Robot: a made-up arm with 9 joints. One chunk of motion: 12 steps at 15 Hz.
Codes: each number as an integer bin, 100 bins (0 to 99) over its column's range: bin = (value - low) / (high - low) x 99, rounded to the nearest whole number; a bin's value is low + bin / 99 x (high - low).
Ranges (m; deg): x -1.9..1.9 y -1.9..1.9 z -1.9..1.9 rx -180..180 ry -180..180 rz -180..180
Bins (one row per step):
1: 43 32 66 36 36 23
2: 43 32 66 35 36 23
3: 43 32 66 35 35 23
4: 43 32 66 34 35 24
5: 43 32 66 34 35 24
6: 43 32 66 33 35 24
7: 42 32 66 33 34 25
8: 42 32 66 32 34 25
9: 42 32 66 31 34 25
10: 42 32 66 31 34 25
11: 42 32 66 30 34 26
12: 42 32 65 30 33 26
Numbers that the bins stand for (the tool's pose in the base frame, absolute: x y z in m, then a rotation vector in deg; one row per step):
1: -0.2495 -0.6717 0.6333 -49.09 -49.09 -96.36
2: -0.2495 -0.6717 0.6333 -52.73 -49.09 -96.36
3: -0.2495 -0.6717 0.6333 -52.73 -52.73 -96.36
4: -0.2495 -0.6717 0.6333 -56.36 -52.73 -92.73
5: -0.2495 -0.6717 0.6333 -56.36 -52.73 -92.73
6: -0.2495 -0.6717 0.6333 -60.00 -52.73 -92.73
7: -0.2879 -0.6717 0.6333 -60.00 -56.36 -89.09
8: -0.2879 -0.6717 0.6333 -63.64 -56.36 -89.09
9: -0.2879 -0.6717 0.6333 -67.27 -56.36 -89.09
10: -0.2879 -0.6717 0.6333 -67.27 -56.36 -89.09
11: -0.2879 -0.6717 0.6333 -70.91 -56.36 -85.45
12: -0.2879 -0.6717 0.5949 -70.91 -60.00 -85.45

